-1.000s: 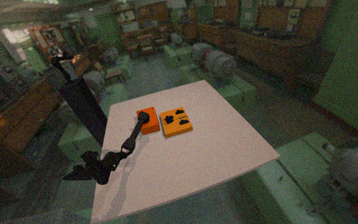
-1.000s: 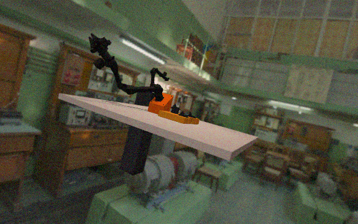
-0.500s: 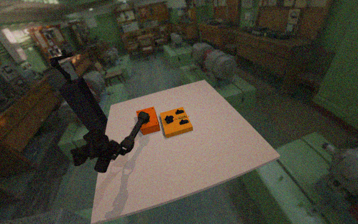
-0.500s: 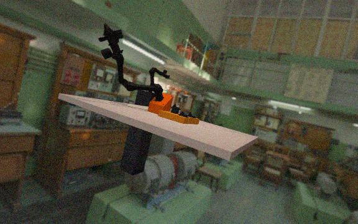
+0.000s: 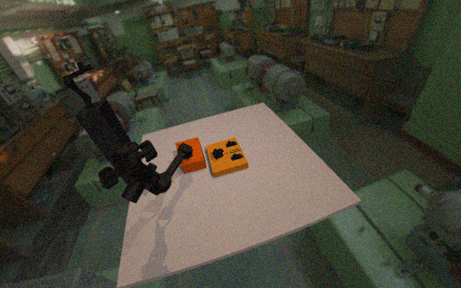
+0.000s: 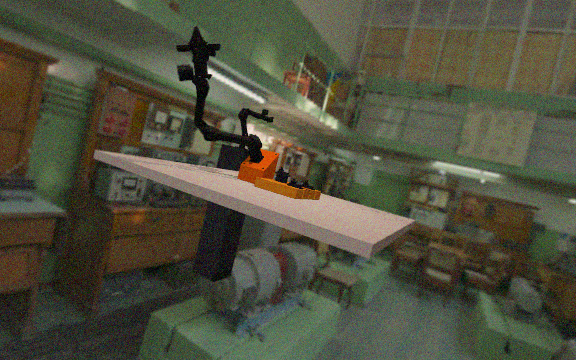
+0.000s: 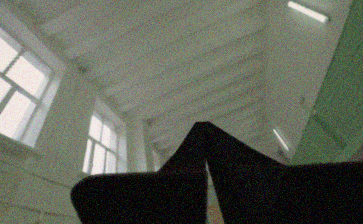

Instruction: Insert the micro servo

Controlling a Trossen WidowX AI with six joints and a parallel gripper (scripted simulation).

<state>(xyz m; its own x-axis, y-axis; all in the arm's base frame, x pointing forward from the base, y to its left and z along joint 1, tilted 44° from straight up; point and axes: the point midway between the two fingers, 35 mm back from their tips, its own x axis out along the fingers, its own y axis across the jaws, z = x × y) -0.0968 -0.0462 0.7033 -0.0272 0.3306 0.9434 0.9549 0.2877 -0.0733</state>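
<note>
Right now my gripper tip is 61 cm above the orange deck, 52 cm to the right of it and 33 cm short of it.
</note>
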